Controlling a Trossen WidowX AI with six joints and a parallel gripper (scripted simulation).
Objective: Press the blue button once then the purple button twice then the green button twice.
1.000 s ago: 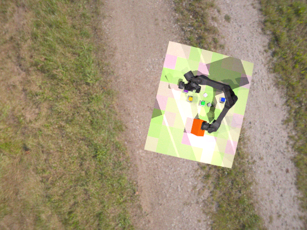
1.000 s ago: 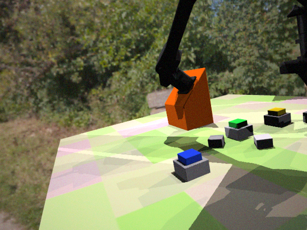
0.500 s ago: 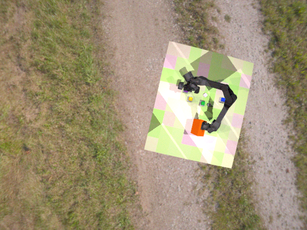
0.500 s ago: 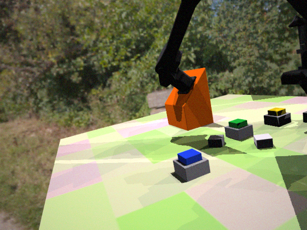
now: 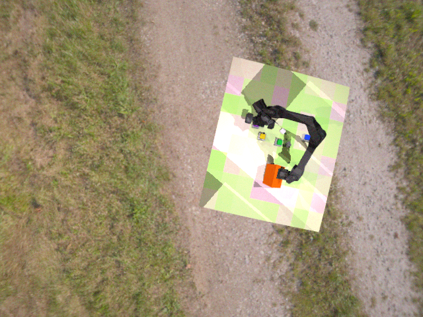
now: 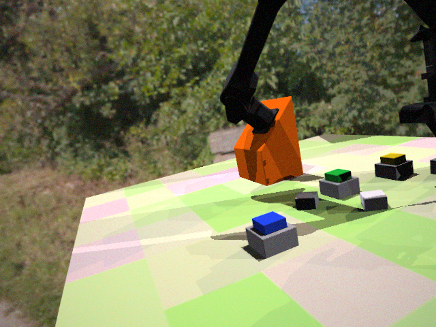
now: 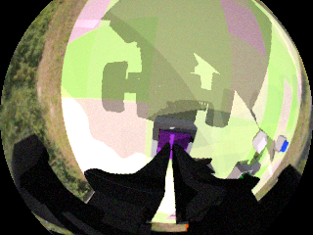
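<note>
My gripper tip is now 190 mm to the left of the green button and 90 mm past it. Round my gripper tip: purple button (10 mm below); blue button (370 mm to the right, 10 mm behind); yellow button (80 mm behind, 60 mm to the right).
</note>
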